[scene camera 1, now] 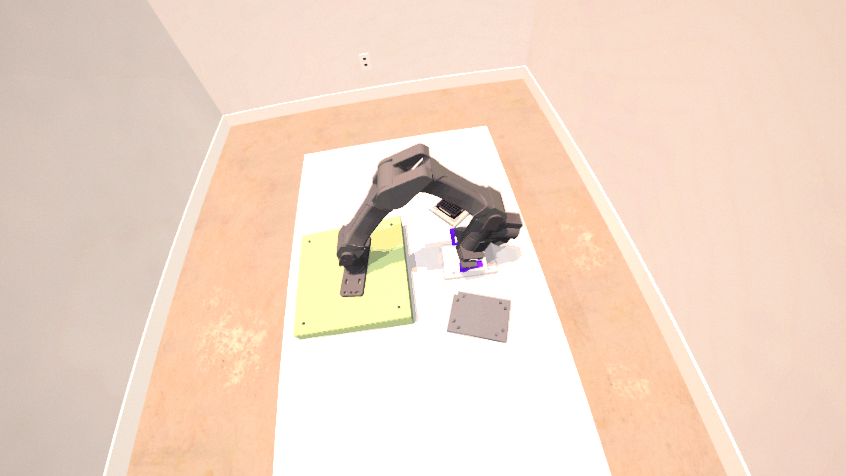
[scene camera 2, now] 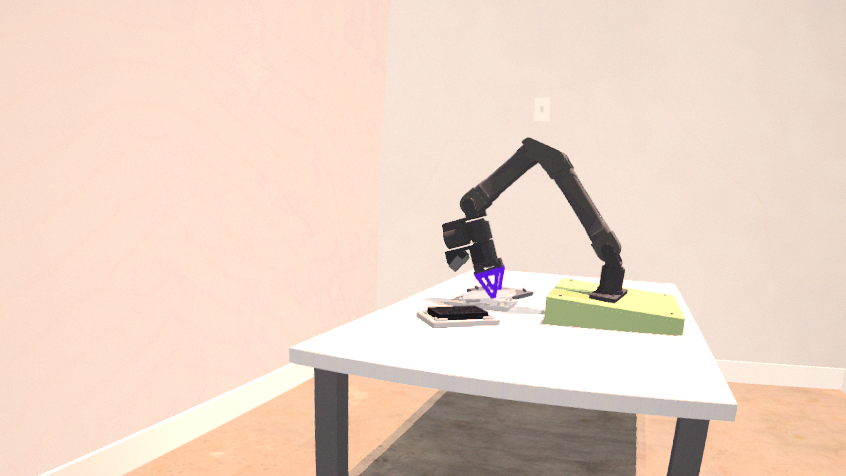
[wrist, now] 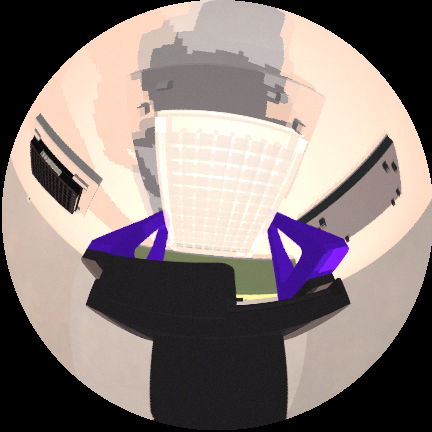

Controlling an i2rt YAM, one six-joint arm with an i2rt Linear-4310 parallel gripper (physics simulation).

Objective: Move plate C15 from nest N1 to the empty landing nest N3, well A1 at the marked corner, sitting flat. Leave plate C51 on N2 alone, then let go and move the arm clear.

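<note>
My gripper [scene camera 1: 462, 251] [scene camera 2: 492, 294] [wrist: 217, 214] is shut on a pale, nearly white well plate [wrist: 225, 185], one purple finger at each side. The plate looks about level, a little above a pale nest [scene camera 2: 507, 306] [wrist: 307, 107] with corner posts; the gap is hard to judge. A black plate [scene camera 1: 450, 208] [scene camera 2: 457, 312] [wrist: 54, 175] sits on another light nest [scene camera 2: 436, 322] [wrist: 70, 151]. A dark grey nest [scene camera 1: 479, 316] [scene camera 2: 525, 293] [wrist: 370, 185] with small corner posts is empty. No plate or nest labels, nor the A1 mark, can be read.
The arm's base stands on a yellow-green block [scene camera 1: 378, 301] [scene camera 2: 615, 322] [wrist: 255, 277] beside the nests. All stand on a white table [scene camera 1: 414, 402] [scene camera 2: 532, 361]. The black plate's nest and the dark grey nest lie on opposite sides of the gripper.
</note>
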